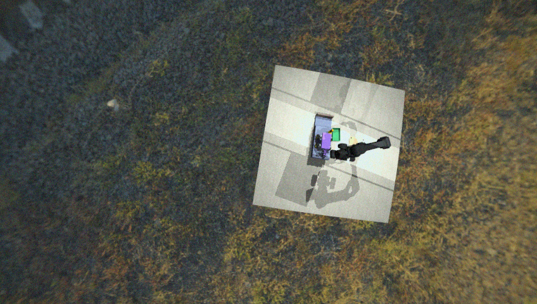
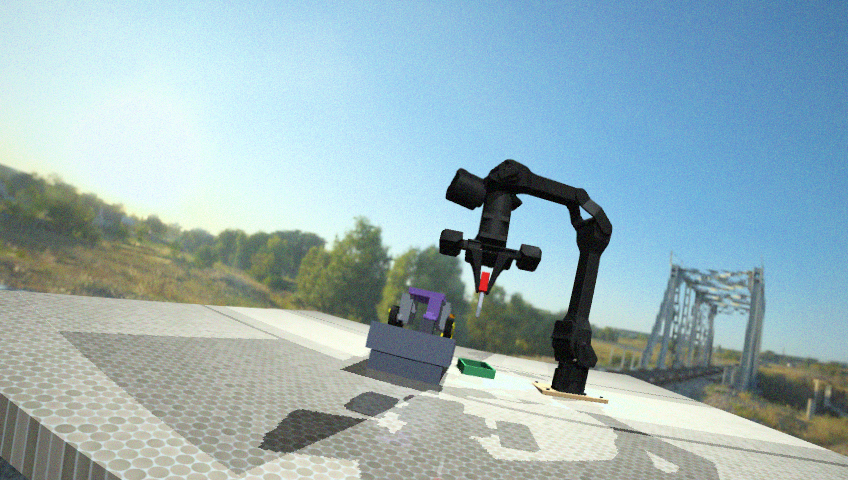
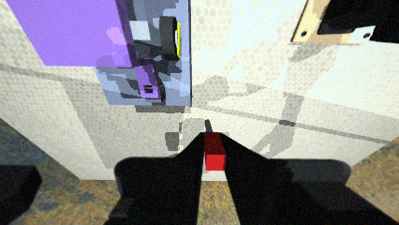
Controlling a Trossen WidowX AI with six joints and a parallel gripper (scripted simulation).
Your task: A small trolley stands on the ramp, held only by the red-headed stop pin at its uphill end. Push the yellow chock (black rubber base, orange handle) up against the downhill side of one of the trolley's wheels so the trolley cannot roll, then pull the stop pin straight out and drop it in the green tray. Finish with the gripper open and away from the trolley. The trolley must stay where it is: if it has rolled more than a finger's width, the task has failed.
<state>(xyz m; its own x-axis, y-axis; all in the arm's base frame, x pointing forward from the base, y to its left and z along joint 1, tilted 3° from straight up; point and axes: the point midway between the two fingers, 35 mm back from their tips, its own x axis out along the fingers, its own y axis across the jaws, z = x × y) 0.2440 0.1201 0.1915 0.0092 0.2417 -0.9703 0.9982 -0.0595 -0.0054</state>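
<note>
The tray is 22 cm to the right of my gripper tip, 18 cm below it and 4 cm behind it. From my gripper tip the other things lie so: grey-blue ramp 13 cm to the right, 13 cm below, 10 cm ahead; then purple trolley 13 cm to the right, 10 cm ahead, 7 cm below; then red-headed stop pin right at my gripper tip.
</note>
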